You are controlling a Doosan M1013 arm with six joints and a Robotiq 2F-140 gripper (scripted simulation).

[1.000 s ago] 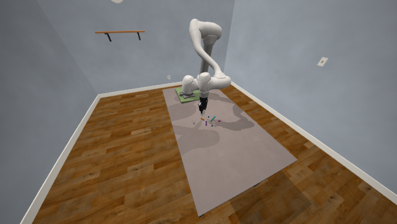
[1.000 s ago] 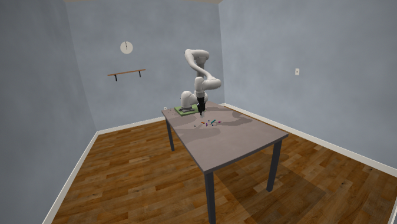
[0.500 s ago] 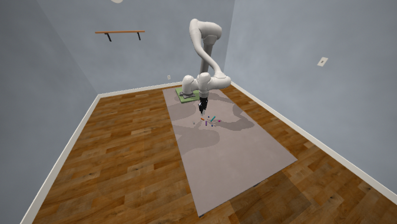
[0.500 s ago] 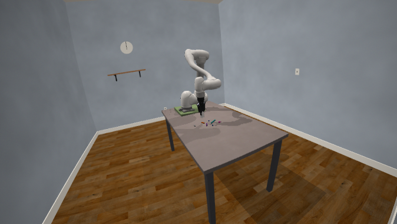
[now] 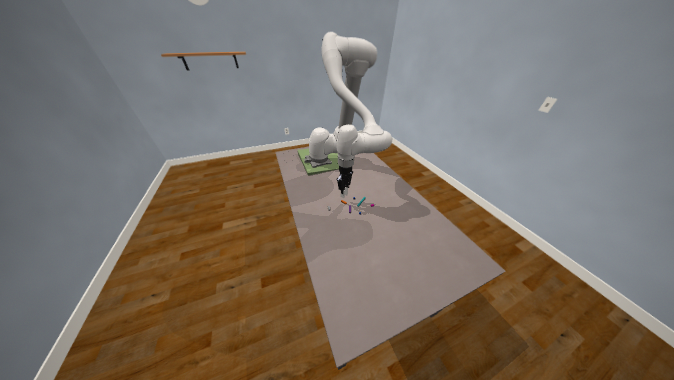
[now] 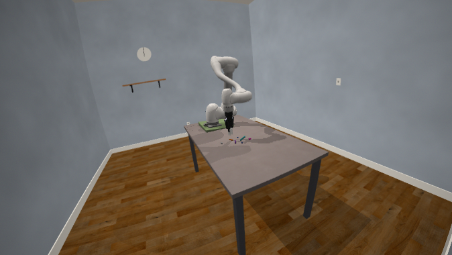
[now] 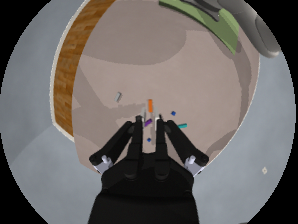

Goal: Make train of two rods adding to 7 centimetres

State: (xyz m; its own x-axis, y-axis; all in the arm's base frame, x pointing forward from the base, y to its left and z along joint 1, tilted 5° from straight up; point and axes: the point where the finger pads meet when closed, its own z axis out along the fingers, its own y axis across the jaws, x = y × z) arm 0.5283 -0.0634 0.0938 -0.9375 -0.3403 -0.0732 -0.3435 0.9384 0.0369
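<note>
The orange rod is 90 mm below my hand. Round my hand: purple rod: 70 mm ahead, 90 mm below; then blue rod: 80 mm to the left, 90 mm below; then grey rod: 110 mm to the right, 90 mm below.
</note>
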